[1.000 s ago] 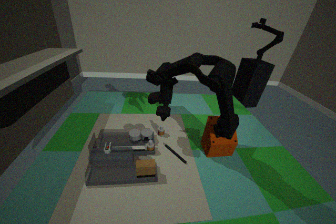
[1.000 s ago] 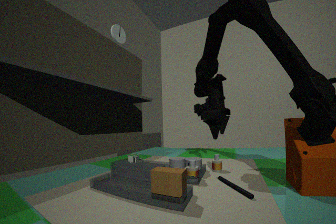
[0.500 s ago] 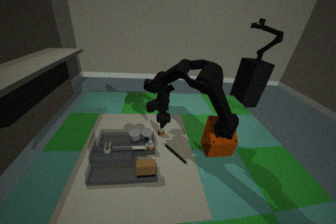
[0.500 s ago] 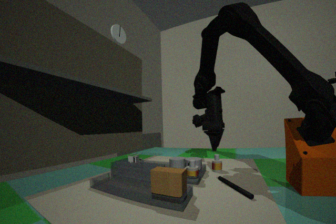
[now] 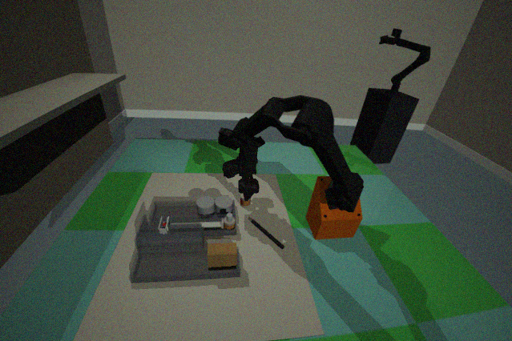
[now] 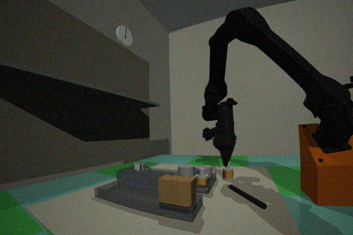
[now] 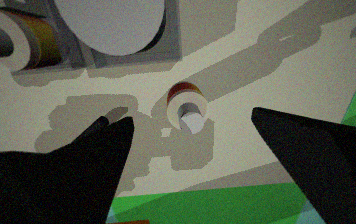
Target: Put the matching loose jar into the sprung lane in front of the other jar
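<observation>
My gripper tip is 15 cm to the right of the black pen, 5 cm above it and 4 cm past it. Also, from my gripper tip: grey lane fixture 22 cm ahead, 12 cm to the left, 4 cm below; then tan box 24 cm to the left, 11 cm ahead, 2 cm below; then red part 26 cm ahead, 13 cm to the left, 1 cm above.
</observation>
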